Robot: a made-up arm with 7 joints. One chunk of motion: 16 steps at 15 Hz.
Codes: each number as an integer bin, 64 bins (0 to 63) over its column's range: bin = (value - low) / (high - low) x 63, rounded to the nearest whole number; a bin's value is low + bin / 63 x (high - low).
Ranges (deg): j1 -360.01..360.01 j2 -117.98..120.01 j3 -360.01..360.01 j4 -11..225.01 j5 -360.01..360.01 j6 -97.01..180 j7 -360.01..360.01
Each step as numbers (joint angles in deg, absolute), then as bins.
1 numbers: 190.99 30.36 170.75 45.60 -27.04 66.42 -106.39
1 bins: 48 39 46 15 29 37 22
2 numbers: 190.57 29.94 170.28 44.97 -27.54 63.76 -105.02
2 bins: 48 39 46 15 29 37 22
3 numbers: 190.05 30.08 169.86 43.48 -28.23 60.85 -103.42
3 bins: 48 39 46 15 29 36 22
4 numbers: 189.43 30.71 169.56 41.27 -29.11 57.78 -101.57
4 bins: 48 39 46 14 29 35 23
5 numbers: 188.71 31.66 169.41 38.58 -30.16 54.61 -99.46
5 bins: 48 40 46 13 29 34 23
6 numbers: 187.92 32.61 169.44 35.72 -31.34 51.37 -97.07
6 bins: 48 40 46 12 29 34 23
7 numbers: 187.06 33.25 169.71 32.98 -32.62 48.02 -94.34
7 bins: 48 40 46 12 29 33 23
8 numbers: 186.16 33.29 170.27 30.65 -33.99 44.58 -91.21
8 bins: 48 40 46 11 29 32 24
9 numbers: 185.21 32.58 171.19 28.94 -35.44 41.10 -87.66
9 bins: 48 40 46 11 28 31 24
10 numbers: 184.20 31.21 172.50 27.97 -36.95 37.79 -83.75
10 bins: 48 39 47 10 28 31 24
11 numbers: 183.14 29.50 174.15 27.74 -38.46 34.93 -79.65
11 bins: 48 39 47 10 28 30 25
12 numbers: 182.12 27.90 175.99 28.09 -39.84 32.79 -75.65
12 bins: 47 39 47 10 28 30 25
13 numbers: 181.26 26.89 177.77 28.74 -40.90 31.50 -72.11
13 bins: 47 38 47 11 28 29 25
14 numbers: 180.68 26.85 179.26 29.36 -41.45 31.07 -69.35
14 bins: 47 38 47 11 28 29 25
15 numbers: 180.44 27.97 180.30 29.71 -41.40 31.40 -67.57
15 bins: 47 39 47 11 28 29 26
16 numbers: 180.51 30.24 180.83 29.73 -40.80 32.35 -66.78
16 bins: 47 39 47 11 28 29 26
